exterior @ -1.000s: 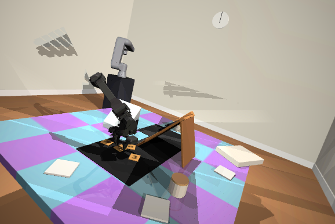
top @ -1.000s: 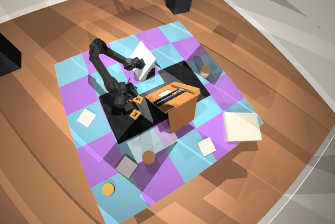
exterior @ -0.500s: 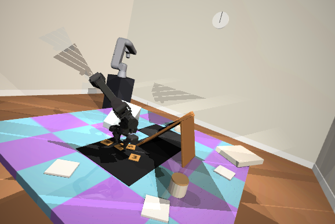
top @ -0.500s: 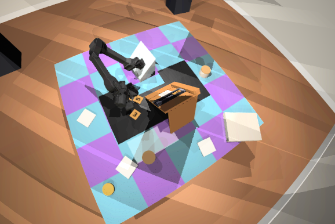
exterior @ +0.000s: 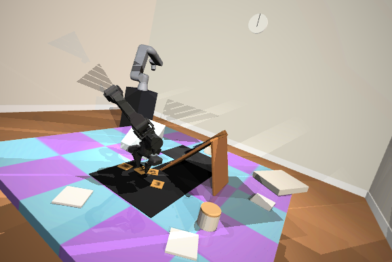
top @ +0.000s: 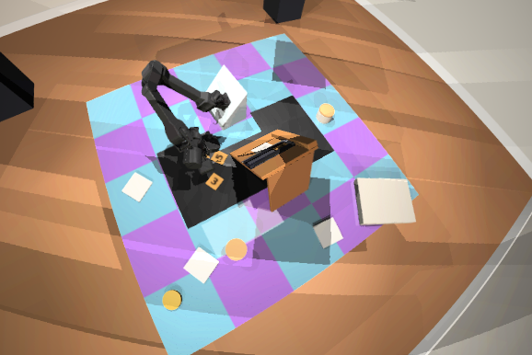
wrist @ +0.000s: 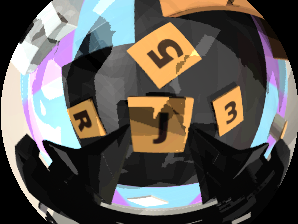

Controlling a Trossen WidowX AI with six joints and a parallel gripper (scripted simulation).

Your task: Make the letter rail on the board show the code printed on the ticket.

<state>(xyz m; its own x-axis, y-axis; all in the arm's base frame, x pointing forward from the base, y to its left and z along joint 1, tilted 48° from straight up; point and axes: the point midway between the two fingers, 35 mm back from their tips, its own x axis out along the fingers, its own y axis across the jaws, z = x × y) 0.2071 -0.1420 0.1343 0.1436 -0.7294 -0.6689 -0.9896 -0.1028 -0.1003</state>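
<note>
Now: gripper tip 25 cm to the right of the white ticket, 9 cm short of it and 7 cm below it. Also, from my gripper tip: black mat 20 cm to the left, 3 cm below; then letter tile right at my gripper tip; then orange letter tile marked p 30 cm to the left, 14 cm ahead, 14 cm above.
</note>
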